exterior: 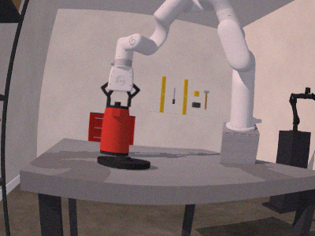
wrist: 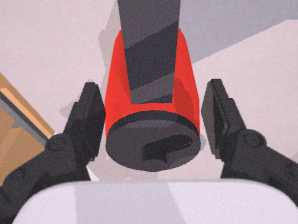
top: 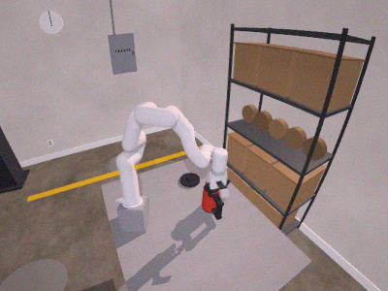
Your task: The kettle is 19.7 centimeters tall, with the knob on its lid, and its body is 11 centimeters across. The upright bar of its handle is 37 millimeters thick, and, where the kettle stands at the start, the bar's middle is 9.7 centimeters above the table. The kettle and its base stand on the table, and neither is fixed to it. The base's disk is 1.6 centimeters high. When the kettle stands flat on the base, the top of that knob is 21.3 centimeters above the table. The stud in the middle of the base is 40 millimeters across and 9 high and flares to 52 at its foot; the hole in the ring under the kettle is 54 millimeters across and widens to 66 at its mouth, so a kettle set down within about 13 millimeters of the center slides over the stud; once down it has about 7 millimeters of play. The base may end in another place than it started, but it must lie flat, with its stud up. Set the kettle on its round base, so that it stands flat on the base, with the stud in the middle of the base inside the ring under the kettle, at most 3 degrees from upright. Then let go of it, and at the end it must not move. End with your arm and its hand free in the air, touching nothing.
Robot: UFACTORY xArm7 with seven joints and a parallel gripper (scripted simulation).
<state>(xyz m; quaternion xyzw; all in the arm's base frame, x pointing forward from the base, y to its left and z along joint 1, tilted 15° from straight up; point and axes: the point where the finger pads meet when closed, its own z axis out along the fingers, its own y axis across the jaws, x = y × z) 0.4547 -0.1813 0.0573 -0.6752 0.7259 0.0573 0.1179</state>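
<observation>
Now: the red kettle 3 cm to the left of my hand and 9 cm below it. Also, from my hand: black round base: 2 cm behind, 36 cm to the left, 18 cm below.
</observation>
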